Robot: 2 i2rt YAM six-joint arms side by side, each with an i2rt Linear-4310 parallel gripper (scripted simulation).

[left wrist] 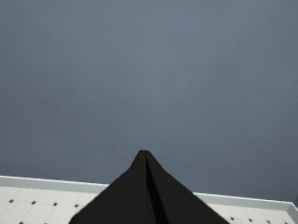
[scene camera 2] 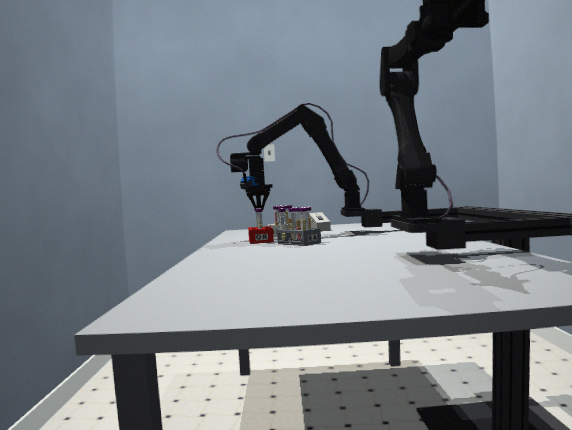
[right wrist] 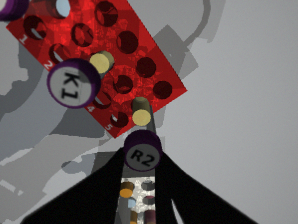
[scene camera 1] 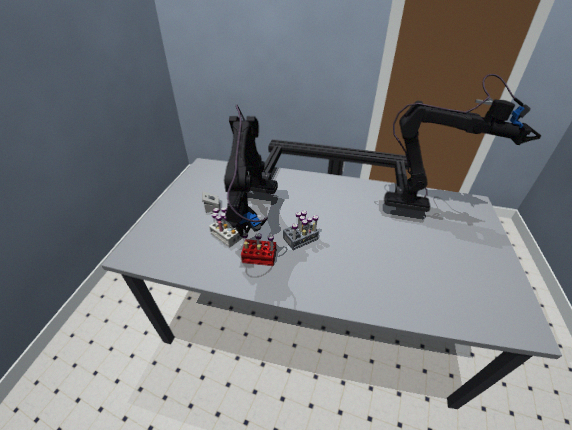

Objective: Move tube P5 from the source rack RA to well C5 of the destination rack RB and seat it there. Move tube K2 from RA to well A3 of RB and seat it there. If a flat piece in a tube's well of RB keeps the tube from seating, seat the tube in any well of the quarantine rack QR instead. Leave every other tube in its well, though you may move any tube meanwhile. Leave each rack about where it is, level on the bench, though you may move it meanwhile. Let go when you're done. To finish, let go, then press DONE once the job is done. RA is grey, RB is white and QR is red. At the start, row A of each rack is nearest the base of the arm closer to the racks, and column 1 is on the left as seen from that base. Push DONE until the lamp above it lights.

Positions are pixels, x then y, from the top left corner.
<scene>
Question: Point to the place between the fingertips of my right gripper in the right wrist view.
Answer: At 140, 157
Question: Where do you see a red rack QR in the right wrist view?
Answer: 145, 72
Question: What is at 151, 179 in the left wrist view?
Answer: My left gripper.
</scene>
